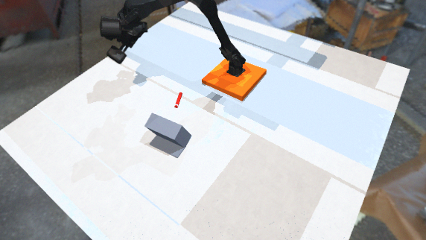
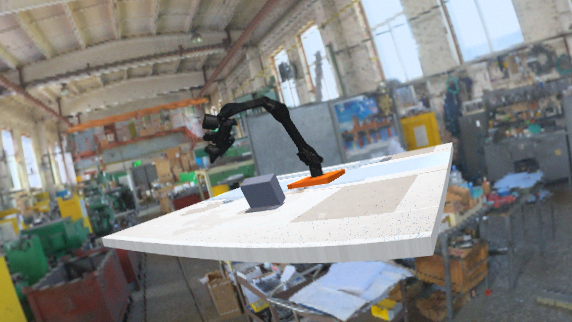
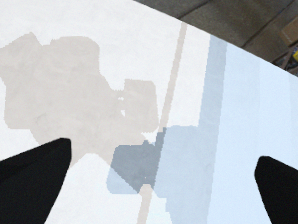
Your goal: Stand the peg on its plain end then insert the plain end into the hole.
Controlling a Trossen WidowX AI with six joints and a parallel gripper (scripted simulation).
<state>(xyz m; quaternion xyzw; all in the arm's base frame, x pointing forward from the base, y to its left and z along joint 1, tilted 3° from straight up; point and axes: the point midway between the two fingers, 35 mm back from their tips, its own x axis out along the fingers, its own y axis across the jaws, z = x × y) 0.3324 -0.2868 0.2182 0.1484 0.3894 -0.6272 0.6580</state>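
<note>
My gripper tip is 30 mm past the red peg, 230 mm to the right of it and 210 mm above it. The rest, counted from my gripper tip: panel: 120 mm ahead, 340 mm to the left, 150 mm below.
</note>
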